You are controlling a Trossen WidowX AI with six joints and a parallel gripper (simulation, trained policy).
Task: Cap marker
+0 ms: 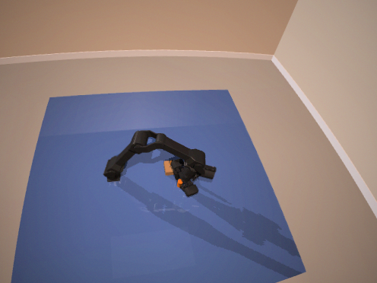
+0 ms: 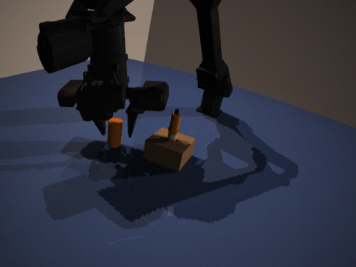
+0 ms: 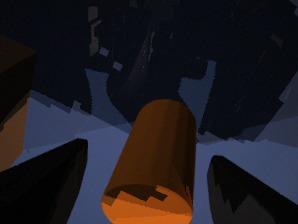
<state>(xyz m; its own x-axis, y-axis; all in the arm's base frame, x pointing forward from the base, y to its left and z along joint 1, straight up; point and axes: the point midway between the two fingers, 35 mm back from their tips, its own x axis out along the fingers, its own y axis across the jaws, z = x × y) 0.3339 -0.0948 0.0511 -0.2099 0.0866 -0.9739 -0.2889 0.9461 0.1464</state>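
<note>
Right now the tan holder block is 20 mm behind my gripper tip and 100 mm to the left of it. From my gripper tip the other things lie so: orange cap: 10 mm ahead, 10 mm above.
</note>
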